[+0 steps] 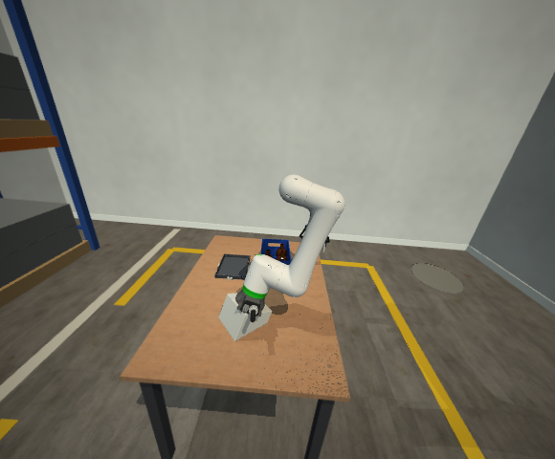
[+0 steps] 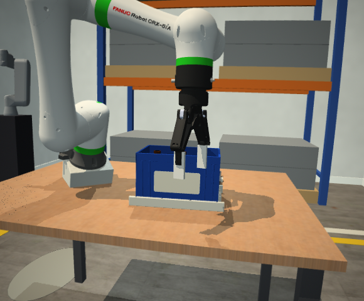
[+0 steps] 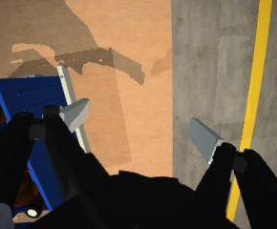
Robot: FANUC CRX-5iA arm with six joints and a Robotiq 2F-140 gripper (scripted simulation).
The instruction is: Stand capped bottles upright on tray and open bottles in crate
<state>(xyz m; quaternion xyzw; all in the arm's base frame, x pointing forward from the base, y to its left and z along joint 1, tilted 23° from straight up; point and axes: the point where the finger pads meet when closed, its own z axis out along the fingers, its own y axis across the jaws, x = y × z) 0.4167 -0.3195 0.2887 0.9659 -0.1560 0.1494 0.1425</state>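
The open bottle is 5 cm behind my hand, 30 cm to the left of it and 8 cm below it. From my hand the other things lie so: blue crate: 5 cm behind, 26 cm to the left, 8 cm below; then dark tray: 2 cm behind, 53 cm to the left, 16 cm below; then brown capped bottle: 14 cm behind, 22 cm to the left, 8 cm below.
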